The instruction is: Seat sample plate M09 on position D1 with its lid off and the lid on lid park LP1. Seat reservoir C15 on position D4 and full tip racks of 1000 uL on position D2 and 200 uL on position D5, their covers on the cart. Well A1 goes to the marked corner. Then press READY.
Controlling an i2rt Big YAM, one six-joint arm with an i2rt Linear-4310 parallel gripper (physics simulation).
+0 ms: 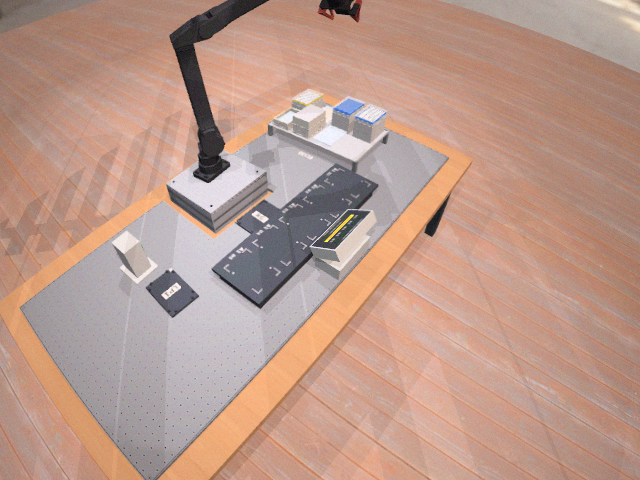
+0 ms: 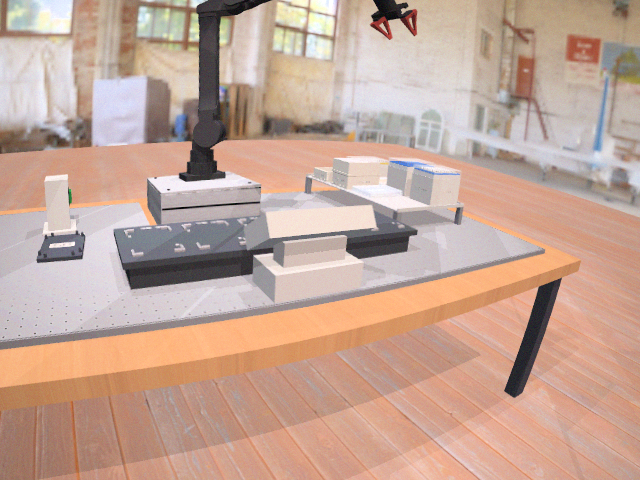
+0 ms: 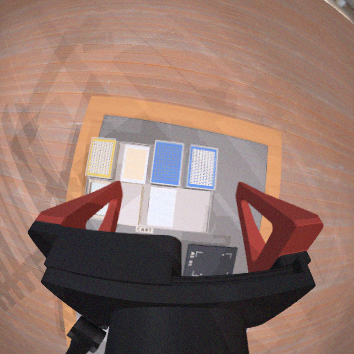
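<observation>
My gripper (image 1: 343, 18) (image 2: 402, 36) (image 3: 178, 187) is open and empty, high above the cart (image 1: 361, 149) (image 3: 192, 212). On the cart stand a blue-topped rack (image 1: 348, 106) (image 3: 167, 163), a blue-rimmed rack with a white dotted top (image 1: 370, 124) (image 3: 202, 167), a yellow-rimmed rack (image 1: 307, 98) (image 3: 101, 158), a pale orange-topped item (image 3: 135, 163), a beige box (image 1: 309, 121) (image 2: 356, 172) and a flat white item (image 1: 330, 135) (image 3: 161, 206). Their codes are unreadable. No labware shows on the dark deck (image 1: 294, 222) (image 2: 206, 250) (image 3: 210, 260) or lid park LP1 (image 1: 179, 305) (image 2: 61, 253).
A beige console (image 1: 356, 240) (image 2: 320, 222) stands at the deck's front edge. A beige post (image 1: 133, 254) (image 2: 57, 204) with a green part (image 2: 69, 195) stands behind LP1. The arm's grey base block (image 1: 217, 193) (image 2: 206, 198) and a small labelled dark plate (image 1: 250, 222) are behind the deck.
</observation>
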